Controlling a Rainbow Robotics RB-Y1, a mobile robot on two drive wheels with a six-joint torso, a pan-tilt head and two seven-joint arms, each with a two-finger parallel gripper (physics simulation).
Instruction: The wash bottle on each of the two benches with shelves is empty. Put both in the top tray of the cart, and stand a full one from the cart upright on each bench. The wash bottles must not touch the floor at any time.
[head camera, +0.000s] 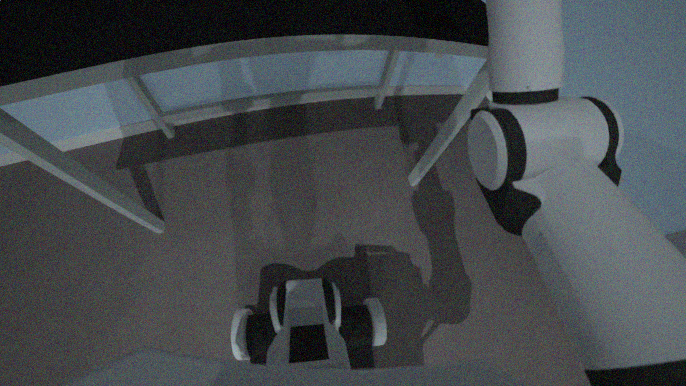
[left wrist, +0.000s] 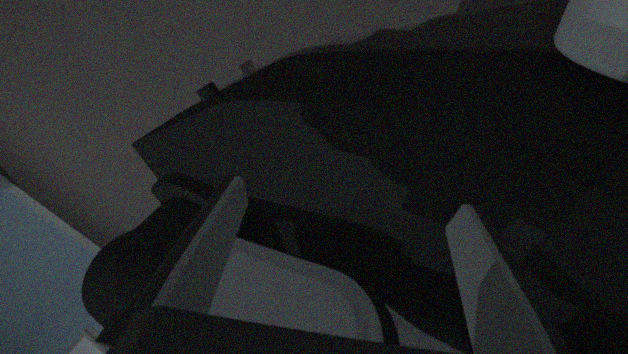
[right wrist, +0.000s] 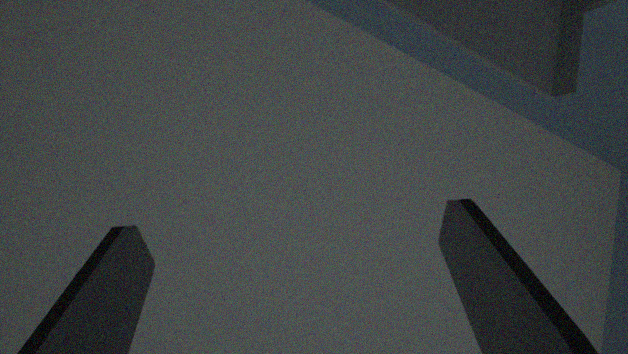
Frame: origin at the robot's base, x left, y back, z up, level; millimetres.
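Where they show: left gripper, fingertip midpoint: (left wrist: 347, 203); right gripper, fingertip midpoint: (right wrist: 294, 233).
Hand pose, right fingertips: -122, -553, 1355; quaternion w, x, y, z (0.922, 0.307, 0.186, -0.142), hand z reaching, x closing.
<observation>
After its pixels a point has its place, as x, y, z.
No wash bottle can be made out in any view, and the cart does not show. A bench (head camera: 310, 44) {-36, -600, 848} with a black top and a pale frame crosses the upper part of the head view. My right arm rises at the right of that view, and its gripper is outside the picture. In the right wrist view my right gripper (right wrist: 294, 233) {-122, -553, 1355} is open and empty, in front of a large pale surface that I cannot identify. My left gripper (left wrist: 347, 203) {217, 204, 248} is open and empty, with dark and grey parts of the robot behind its fingers.
Bench legs stand at the left (head camera: 90, 185) {737, -486, 489} and right (head camera: 447, 132) {-631, -696, 459} of the head view, with a low rear rail between other legs. The robot's base (head camera: 307, 320) is at the bottom centre on the brown floor. A blue wall (head camera: 645, 75) {-1876, -868, 885} is at the right.
</observation>
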